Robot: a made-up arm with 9 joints.
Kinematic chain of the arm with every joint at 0, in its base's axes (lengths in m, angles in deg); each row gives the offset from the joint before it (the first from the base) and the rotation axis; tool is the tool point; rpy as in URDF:
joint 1: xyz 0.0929 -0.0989 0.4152 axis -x
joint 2: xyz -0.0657 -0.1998 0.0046 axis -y
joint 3: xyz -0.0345 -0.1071 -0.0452 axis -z
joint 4: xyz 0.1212 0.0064 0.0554 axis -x
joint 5: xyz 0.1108 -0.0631 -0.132 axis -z
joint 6: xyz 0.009 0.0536 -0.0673 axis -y
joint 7: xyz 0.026 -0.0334 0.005 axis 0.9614 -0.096 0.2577
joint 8: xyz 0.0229 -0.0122 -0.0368 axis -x
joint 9: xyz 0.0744 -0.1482 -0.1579 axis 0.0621 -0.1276 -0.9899
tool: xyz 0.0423 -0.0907 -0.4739 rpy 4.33 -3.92 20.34
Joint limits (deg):
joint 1: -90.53..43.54
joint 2: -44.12..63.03
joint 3: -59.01..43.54
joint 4: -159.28..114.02
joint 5: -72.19..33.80
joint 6: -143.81..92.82
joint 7: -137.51..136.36
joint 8: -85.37..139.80
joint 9: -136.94..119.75
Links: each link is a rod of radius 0.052 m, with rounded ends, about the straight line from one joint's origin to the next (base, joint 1, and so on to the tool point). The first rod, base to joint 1, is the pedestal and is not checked.
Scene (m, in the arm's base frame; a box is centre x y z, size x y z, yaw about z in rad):
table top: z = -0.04
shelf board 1: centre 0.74 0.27 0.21 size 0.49 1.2 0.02 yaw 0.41
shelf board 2: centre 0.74 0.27 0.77 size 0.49 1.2 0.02 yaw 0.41
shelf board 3: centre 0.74 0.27 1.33 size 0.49 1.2 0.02 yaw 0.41
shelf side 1: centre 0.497 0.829 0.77 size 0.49 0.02 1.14 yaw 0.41
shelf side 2: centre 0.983 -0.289 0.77 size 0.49 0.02 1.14 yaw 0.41
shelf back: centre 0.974 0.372 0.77 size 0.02 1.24 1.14 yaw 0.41
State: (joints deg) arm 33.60 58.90 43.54 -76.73 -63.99 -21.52 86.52 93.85 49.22
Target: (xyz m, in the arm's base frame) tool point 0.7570 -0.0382 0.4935
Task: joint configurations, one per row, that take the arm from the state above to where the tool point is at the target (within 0.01 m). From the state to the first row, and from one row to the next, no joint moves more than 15 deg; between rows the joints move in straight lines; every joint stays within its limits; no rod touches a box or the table.
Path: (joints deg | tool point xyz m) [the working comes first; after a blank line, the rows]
Joints at the target: 2.37 63.03 43.54 -84.24 -40.86 -85.49 87.97 98.15 56.38
Straight joint move there: touches shelf board 2.

1: 23.47 59.93 43.54 -91.31 -65.92 -34.05 85.90 83.17 55.08 | 0.5219 0.2592 1.0059
2: 13.34 60.96 43.54 -105.89 -67.85 -46.58 85.28 72.49 60.94 | 0.3628 0.2759 0.9949
3: 3.20 62.00 43.54 -120.48 -69.79 -59.10 84.66 61.80 66.80 | 0.2030 0.2524 0.9735
4: -6.93 63.03 43.54 -135.06 -71.72 -71.63 84.04 51.12 72.66 | 0.0621 0.2034 0.9286
5: -0.49 63.03 43.54 -123.88 -64.08 -78.27 92.20 56.28 65.87 | 0.1533 0.2911 0.7390
6: 5.94 63.03 43.54 -112.69 -56.44 -84.91 100.36 61.44 59.07 | 0.1994 0.3079 0.5459
7: 12.37 63.03 43.54 -101.51 -48.81 -91.55 108.52 66.60 52.28 | 0.2037 0.2714 0.3810
8: 9.04 63.03 43.54 -95.76 -46.16 -89.53 101.67 77.12 53.65 | 0.4159 0.2267 0.4223
9: 5.71 63.03 43.54 -90.00 -43.51 -87.51 94.82 87.64 55.01 | 0.6060 0.1202 0.4625
10: 2.37 63.03 43.54 -84.24 -40.86 -85.49 87.97 98.15 56.38 | 0.7570 -0.0383 0.4934

